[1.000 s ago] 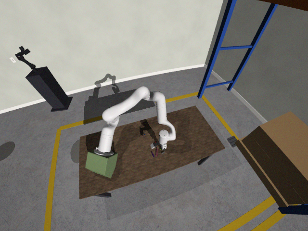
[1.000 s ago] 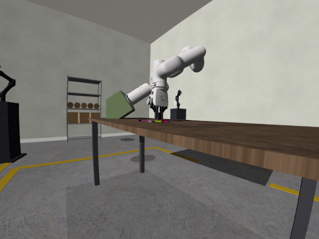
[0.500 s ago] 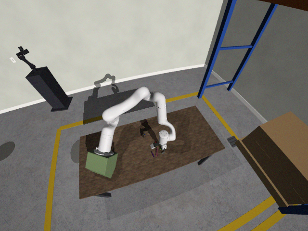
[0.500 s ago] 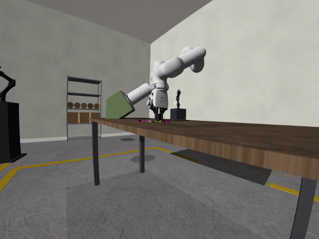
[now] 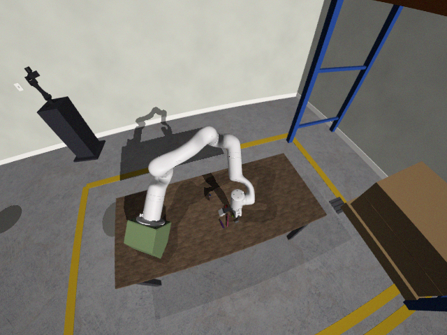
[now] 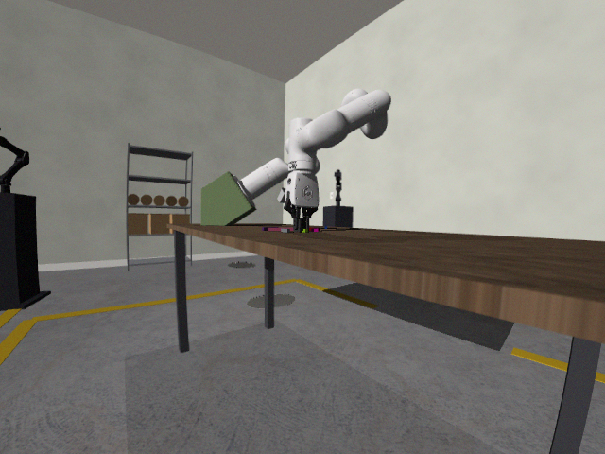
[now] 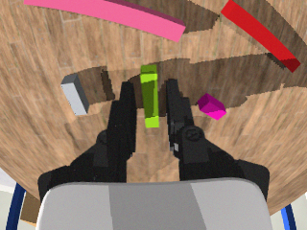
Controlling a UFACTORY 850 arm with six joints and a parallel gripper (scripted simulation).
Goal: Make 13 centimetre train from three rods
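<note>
Now: hand 2 cm above the lime rod. Also, from my hand: magenta rod 5 cm to the left, 2 cm below; pink rod 6 cm behind, 4 cm to the right, 2 cm below; grey rod 5 cm to the right, 2 cm below.
</note>
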